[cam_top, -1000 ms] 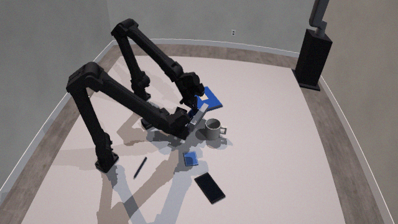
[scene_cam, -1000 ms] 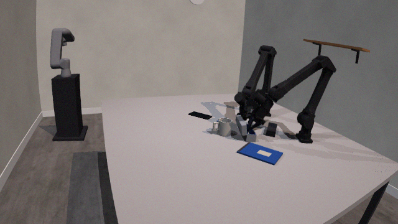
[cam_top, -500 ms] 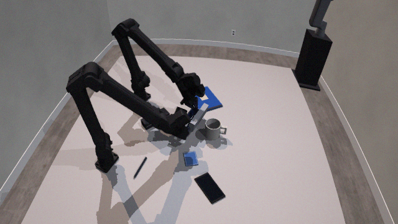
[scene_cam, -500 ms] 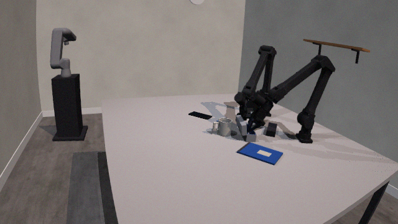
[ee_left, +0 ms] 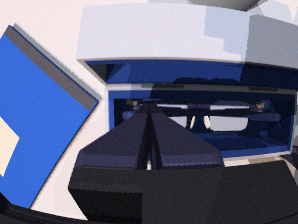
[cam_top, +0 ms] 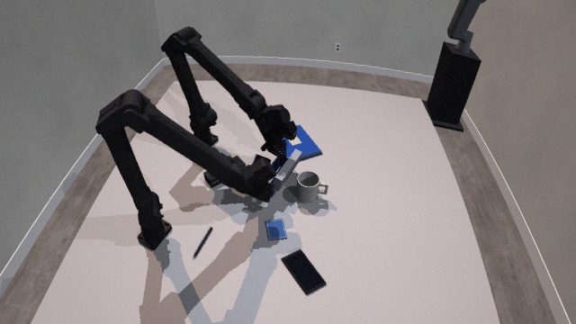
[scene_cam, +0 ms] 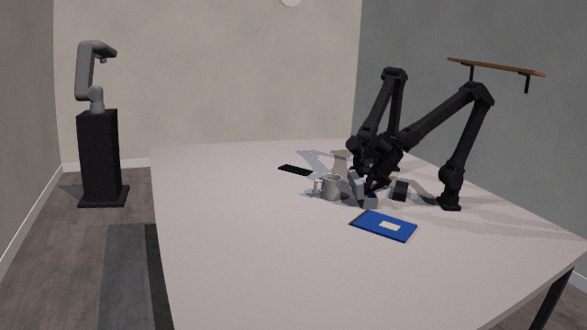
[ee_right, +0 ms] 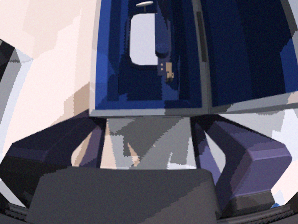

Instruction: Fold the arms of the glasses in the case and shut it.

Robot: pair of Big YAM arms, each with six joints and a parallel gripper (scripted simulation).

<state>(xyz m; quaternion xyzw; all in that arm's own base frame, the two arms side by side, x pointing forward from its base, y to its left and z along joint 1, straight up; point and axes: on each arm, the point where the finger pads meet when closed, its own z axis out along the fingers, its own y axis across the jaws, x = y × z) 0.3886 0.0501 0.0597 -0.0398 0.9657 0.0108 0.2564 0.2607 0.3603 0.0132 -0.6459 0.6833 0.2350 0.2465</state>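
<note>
Now: left hand 1 cm short of the glasses case, 5 cm to the left of it and 1 cm above it. From my left hand the other things lie so: grey mug (11 cm ahead, 11 cm to the right, 2 cm below); black box (22 cm behind, 7 cm to the right, 4 cm below); small blue notepad (3 cm ahead, 28 cm to the right, 6 cm below).
</note>
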